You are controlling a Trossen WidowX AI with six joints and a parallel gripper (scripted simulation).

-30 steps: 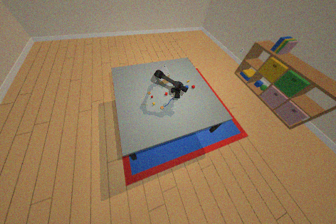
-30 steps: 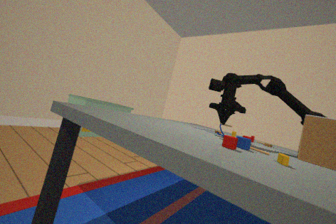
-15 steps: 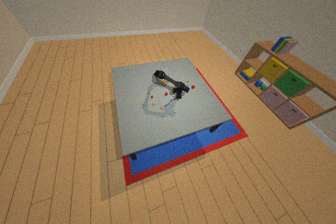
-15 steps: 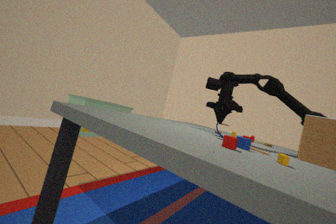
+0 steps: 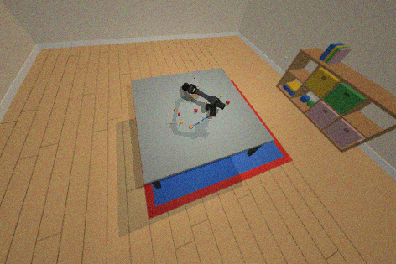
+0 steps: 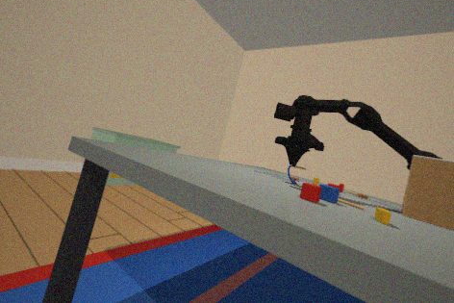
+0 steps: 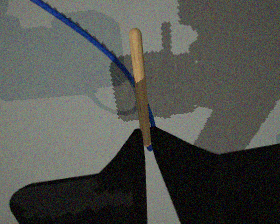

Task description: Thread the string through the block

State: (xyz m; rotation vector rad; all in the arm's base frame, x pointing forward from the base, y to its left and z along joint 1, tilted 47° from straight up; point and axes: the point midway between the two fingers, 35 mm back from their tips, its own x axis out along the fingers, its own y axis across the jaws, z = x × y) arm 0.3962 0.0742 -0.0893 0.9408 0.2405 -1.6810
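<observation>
Right now the red cube is 120 mm behind my gripper tip, 130 mm to the right of it and 50 mm below it. The rest, counted from my gripper tip: yellow block (270 mm behind, 270 mm to the left, 50 mm below); then round button (60 mm ahead, 250 mm to the right, 50 mm below); then blue cube (160 mm behind, 190 mm to the left, 40 mm below).
</observation>
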